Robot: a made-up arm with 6 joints.
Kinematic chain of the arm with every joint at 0, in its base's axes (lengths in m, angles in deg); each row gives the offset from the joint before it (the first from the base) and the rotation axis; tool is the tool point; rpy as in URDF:
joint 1: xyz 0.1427 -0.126 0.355 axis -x
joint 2: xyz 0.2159 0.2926 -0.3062 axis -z
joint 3: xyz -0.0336 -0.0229 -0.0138 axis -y
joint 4: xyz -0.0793 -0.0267 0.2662 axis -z
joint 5: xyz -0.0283 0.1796 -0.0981 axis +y
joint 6: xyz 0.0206 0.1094 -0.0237 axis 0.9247 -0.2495 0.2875
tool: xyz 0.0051 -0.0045 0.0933 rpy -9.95 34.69 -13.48
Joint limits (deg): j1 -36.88..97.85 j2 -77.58..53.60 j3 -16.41..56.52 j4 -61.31..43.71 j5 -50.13..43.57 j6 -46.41..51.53
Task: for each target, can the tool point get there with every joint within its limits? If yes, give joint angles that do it. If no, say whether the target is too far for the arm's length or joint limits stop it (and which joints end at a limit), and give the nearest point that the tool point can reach.
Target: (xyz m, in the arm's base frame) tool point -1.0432 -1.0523 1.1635
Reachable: no: too far | nearest point -0.0247 -0.6282 0.3958 | short by 1.344 m
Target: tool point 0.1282 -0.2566 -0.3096
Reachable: yes | joints 85.61 28.22 18.65 -33.59 -28.01 -28.41
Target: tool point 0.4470 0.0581 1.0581
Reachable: no: joint limits stop it (at a limit: joint 1, joint 2, joint 3) | nearest point 0.3558 0.3595 0.7145 | short by 0.466 m
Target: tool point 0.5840 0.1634 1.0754
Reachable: no: joint limits stop it (at a limit: joint 1, joint 2, joint 3, joint 6) | nearest point 0.4408 0.3744 0.7000 | short by 0.454 m
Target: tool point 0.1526 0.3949 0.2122
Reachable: yes | joints 2.51 11.14 9.15 -12.05 -34.18 20.21
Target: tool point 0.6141 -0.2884 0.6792
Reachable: no: joint limits stop it (at a limit: joint 1, joint 2, joint 4, joint 5) | nearest point 0.2525 -0.3366 0.5018 | short by 0.406 m
